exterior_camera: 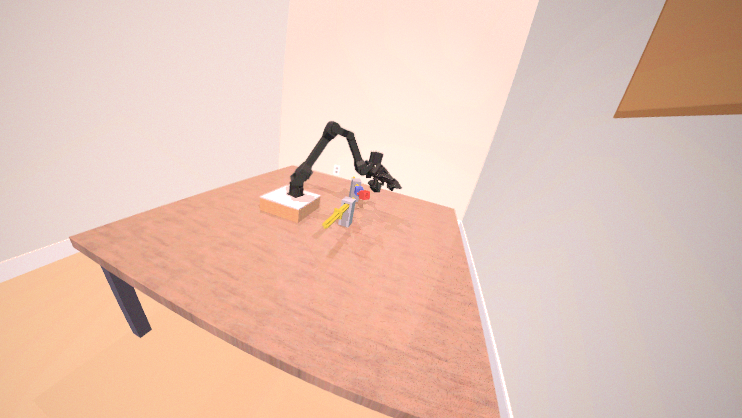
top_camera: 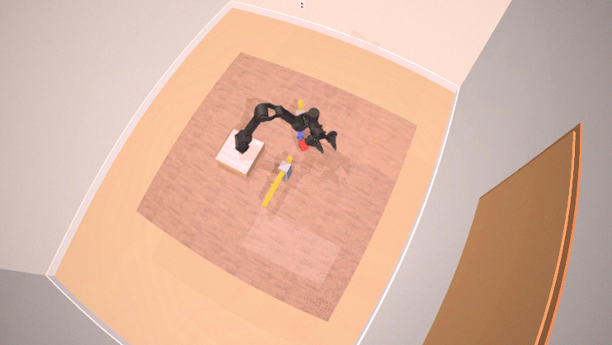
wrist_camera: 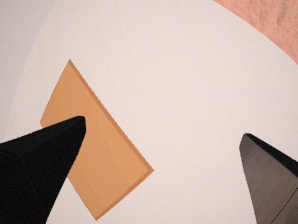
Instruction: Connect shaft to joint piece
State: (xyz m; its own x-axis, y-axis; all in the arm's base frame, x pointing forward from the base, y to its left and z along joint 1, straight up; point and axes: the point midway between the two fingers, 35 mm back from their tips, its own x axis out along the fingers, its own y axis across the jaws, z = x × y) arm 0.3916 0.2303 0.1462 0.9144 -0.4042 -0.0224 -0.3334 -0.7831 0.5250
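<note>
The red joint piece lies 160 mm behind my gripper tip, 100 mm below it and 10 mm to the right of it.
</note>
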